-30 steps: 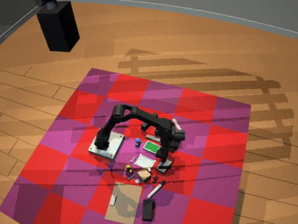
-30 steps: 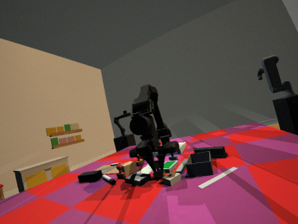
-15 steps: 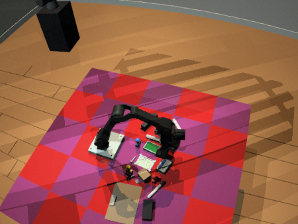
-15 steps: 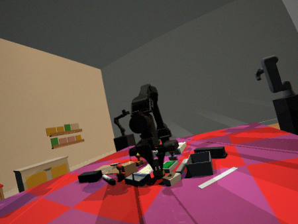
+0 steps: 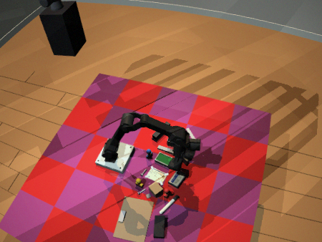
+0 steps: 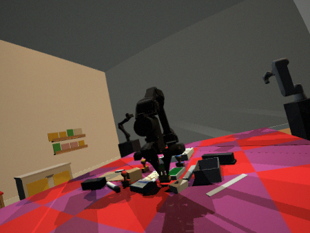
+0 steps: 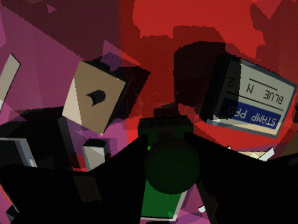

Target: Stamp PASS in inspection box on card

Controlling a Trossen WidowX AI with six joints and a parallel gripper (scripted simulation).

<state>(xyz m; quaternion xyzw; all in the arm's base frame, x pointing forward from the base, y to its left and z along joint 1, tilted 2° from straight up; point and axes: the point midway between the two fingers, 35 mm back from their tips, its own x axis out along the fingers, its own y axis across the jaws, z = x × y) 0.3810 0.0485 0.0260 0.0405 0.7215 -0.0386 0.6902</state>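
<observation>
The green ink pad lies 90 mm behind my gripper tip, 30 mm below it and 20 mm to the left of it. The rest, counted from my gripper tip: green-knobbed stamp (right at my gripper tip); then labelled tin (90 mm to the right, 20 mm below, 10 mm ahead); then white card (100 mm behind, 90 mm to the right, 40 mm below).
</observation>
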